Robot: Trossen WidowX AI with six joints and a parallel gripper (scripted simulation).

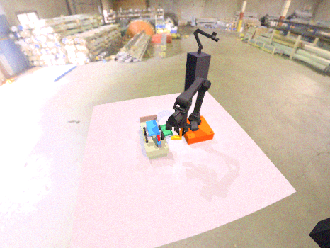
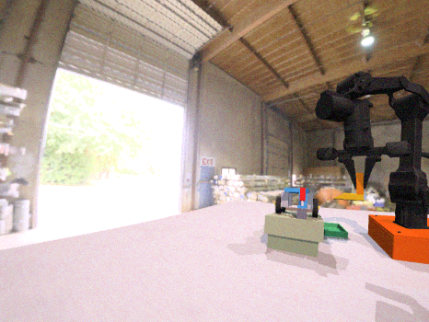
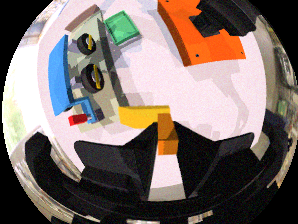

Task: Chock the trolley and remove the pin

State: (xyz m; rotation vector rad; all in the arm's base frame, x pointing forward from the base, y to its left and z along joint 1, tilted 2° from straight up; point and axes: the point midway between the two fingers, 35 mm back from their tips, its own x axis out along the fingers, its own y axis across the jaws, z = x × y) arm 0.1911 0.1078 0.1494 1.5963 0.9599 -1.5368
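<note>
Now: gripper tip 2 cm short of the yellow chock, 1 cm to the left of it and 1 cm above it. From my gripper tip the other things lie so: pale green ramp 17 cm to the right, 13 cm below, 12 cm ahead; then red-headed stop pin 12 cm ahead, 6 cm to the right, 4 cm below; then blue-topped trolley 16 cm to the right, 12 cm ahead, 6 cm below.
</note>
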